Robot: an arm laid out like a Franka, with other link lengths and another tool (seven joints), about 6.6 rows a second.
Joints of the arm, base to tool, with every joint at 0 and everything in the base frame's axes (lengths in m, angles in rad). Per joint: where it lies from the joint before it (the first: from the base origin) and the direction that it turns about. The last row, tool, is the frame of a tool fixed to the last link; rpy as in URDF.
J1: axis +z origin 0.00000 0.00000 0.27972
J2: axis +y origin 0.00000 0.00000 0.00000
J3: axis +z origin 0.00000 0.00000 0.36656
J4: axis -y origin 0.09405 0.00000 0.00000
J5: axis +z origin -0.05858 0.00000 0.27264
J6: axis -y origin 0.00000 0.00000 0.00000
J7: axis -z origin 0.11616 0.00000 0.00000
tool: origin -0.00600 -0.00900 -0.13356 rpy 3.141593 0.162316 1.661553
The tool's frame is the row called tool.
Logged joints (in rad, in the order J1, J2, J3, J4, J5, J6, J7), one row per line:
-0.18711, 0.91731, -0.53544, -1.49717, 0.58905, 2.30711, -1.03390
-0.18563, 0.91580, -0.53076, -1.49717, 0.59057, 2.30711, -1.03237
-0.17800, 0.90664, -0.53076, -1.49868, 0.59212, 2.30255, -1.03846
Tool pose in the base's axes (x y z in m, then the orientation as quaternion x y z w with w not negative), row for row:
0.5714, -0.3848, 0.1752, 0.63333, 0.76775, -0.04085, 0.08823
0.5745, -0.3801, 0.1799, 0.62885, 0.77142, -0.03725, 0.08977
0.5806, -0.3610, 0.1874, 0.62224, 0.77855, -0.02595, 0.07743
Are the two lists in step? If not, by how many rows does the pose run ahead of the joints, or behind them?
The pose runs 1 row ahead of the joints: the pose in row i belongs to the joints in row i + 1.
